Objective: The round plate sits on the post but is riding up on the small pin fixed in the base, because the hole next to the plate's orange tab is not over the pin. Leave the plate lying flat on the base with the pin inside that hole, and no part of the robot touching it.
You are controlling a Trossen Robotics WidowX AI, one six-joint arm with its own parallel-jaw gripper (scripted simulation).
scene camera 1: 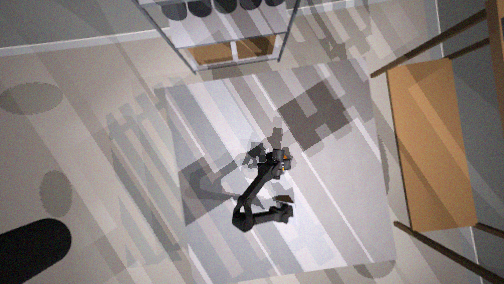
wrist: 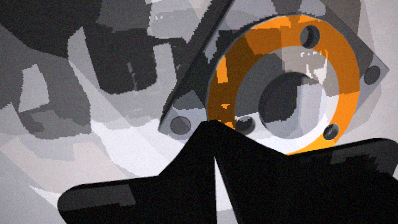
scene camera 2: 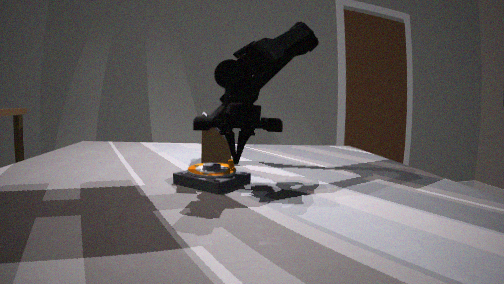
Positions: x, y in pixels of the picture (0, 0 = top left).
Scene:
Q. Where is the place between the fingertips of the gripper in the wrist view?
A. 209, 128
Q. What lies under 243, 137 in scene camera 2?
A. The gripper.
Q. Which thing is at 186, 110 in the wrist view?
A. A base.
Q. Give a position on a base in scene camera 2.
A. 217, 186

